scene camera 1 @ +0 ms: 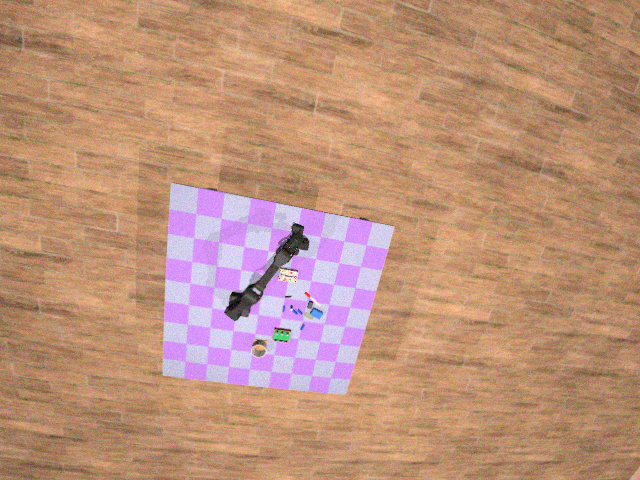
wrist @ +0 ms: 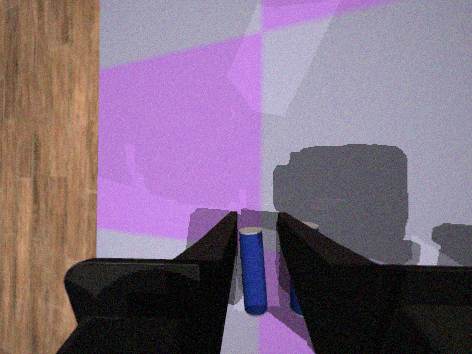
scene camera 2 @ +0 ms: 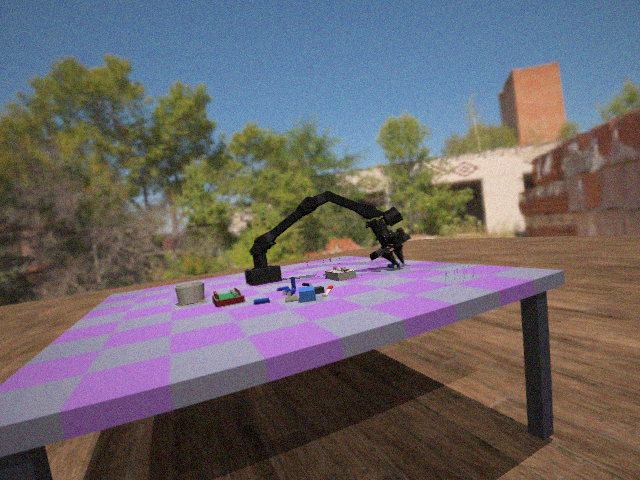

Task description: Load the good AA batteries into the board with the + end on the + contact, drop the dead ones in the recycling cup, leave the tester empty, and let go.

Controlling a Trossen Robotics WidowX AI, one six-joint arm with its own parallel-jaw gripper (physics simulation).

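Seen in the pictures: gripper, between the fingertips: (wrist: pixel 257 218) (scene camera 2: pixel 400 265); arm's base, origin of its link: (scene camera 2: pixel 261 267).
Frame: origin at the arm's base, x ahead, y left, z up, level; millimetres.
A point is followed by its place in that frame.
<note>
My gripper (scene camera 1: pixel 297 227) {z -50, x 330, y 483 mm} (scene camera 2: pixel 399 265) {z -50, x 330, y 483 mm} (wrist: pixel 257 218) {z -50, x 330, y 483 mm} is low over the table's far part, its fingers partly apart. In the wrist view a blue battery (wrist: pixel 253 272) {z -45, x 300, y 486 mm} lies between the fingers, nearer the left one, with a gap to the right one. A second blue battery (wrist: pixel 296 301) {z -45, x 286, y 463 mm} is mostly hidden behind the right finger. Several blue batteries, such as one lying alone (scene camera 1: pixel 302 327) {z -46, x 415, y -142 mm} (scene camera 2: pixel 261 300) {z -49, x 423, y -143 mm} and one upright (scene camera 2: pixel 292 284) {z -37, x 333, y -3 mm}, are near the table's middle. The green board (scene camera 1: pixel 281 335) {z -39, x 285, y -208 mm} (scene camera 2: pixel 227 296) {z -39, x 302, y -216 mm} has dark red edges. The cup (scene camera 2: pixel 189 292) {z -19, x 197, y -318 mm} stands beside it. I cannot tell which object is the tester.
A cream tray with coloured spots (scene camera 1: pixel 287 274) {z -29, x 279, y 227 mm} (scene camera 2: pixel 340 274) {z -36, x 338, y 186 mm} sits between the gripper and the batteries. A blue block (scene camera 1: pixel 316 313) {z -29, x 490, y -19 mm} (scene camera 2: pixel 307 294) {z -38, x 524, y -39 mm} and a red-and-white stick (scene camera 1: pixel 307 294) {z -54, x 418, y 95 mm} (scene camera 2: pixel 329 290) {z -57, x 458, y 68 mm} are near the batteries. The table edge shows left in the wrist view.
</note>
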